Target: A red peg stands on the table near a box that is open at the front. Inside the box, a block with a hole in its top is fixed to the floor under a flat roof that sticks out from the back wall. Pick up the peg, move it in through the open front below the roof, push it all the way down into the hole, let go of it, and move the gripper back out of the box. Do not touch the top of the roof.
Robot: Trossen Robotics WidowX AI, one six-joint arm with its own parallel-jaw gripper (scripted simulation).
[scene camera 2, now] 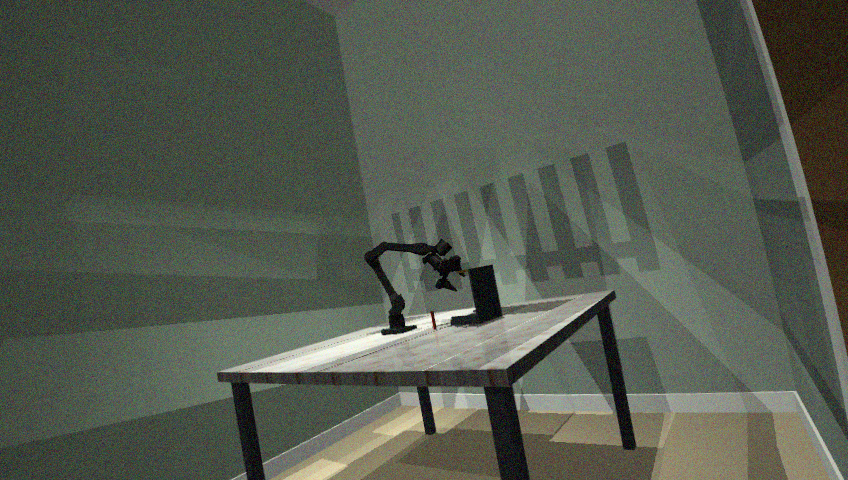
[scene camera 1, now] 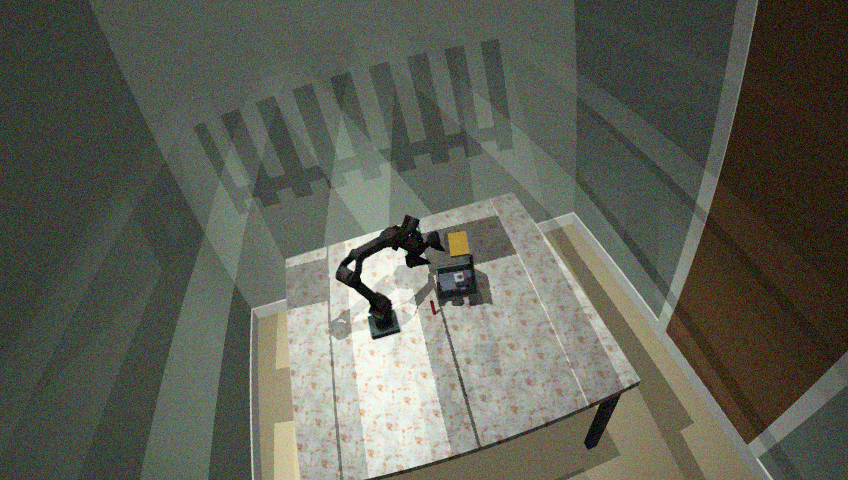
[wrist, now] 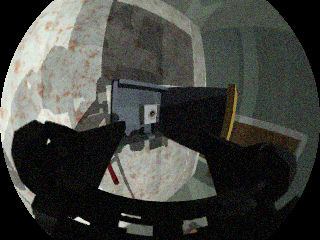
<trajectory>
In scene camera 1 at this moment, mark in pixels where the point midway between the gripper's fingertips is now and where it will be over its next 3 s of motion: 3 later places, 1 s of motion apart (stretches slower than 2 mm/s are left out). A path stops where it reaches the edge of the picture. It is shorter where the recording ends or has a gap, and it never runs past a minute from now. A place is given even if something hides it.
My gripper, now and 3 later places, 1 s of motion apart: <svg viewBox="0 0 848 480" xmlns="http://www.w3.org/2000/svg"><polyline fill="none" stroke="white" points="437,256 437,274 435,293 436,295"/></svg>
</trajectory>
